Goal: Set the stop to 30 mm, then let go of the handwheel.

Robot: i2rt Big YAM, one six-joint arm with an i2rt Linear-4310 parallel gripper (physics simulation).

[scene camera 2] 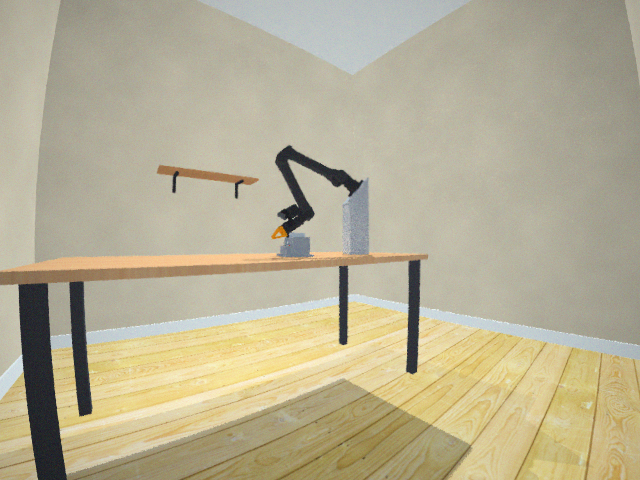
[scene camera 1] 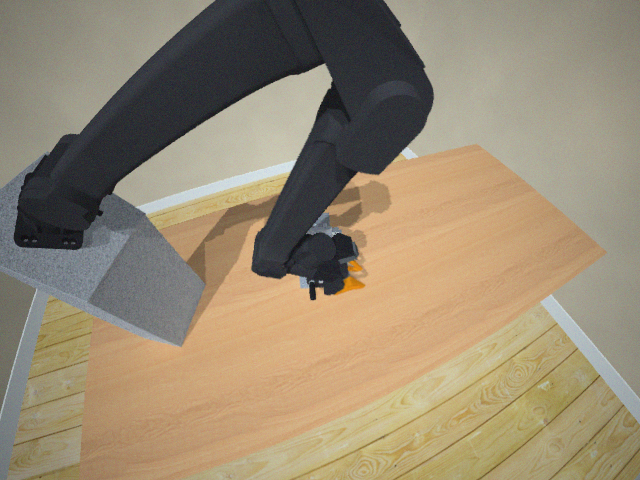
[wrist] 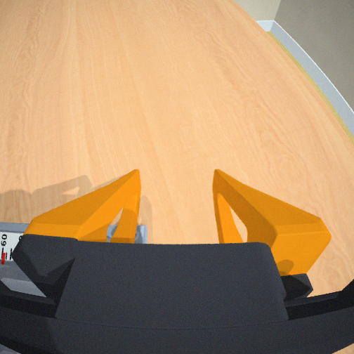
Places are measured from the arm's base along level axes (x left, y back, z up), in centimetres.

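Pixels of known places: gripper, between the fingertips: [scene camera 2: 272, 238] [scene camera 1: 362, 278]; arm's base, origin of its link: [scene camera 2: 356, 189] [scene camera 1: 54, 213].
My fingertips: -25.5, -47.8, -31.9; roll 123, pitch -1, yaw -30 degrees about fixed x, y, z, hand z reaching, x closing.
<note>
For each thing: its top centre in the pictures, then the offset to it from my fingertips, as dx, dy, dz. "spot": a spot on its surface instead. Level surfaces: height alone.
- grey stop device, a spot on its surface: [scene camera 1: 321, 221] spot: +22.1, -2.3, -0.9
- handwheel's black crank handle, centre of its top: [scene camera 1: 312, 289] +5.1, +11.9, -1.2
- table, height of its surface: dz -9.7
The grey stop device [scene camera 1: 321, 221] [scene camera 2: 297, 245] [wrist: 12, 226] stands on the table, largely hidden by the arm in scene camera 1. Part of its white scale [wrist: 17, 241] shows at the left edge of the wrist view. A red mark [wrist: 3, 258] lies close to a figure that looks like 60; the exact reading cannot be told. The handwheel's black crank handle [scene camera 1: 312, 290] sticks out below the gripper in scene camera 1; the wheel is mostly hidden. My gripper [scene camera 1: 362, 277] [scene camera 2: 272, 236] [wrist: 176, 177] is partly open and empty, its orange fingers beside the device and above the table.
The table [scene camera 1: 413, 310] [scene camera 2: 155, 263] [wrist: 175, 90] carries the grey pedestal [scene camera 1: 149, 284] [scene camera 2: 356, 227] of the arm. A wall shelf [scene camera 2: 206, 175] hangs behind the table. The forearm [scene camera 1: 305, 196] [scene camera 2: 294, 186] leans down over the device.
</note>
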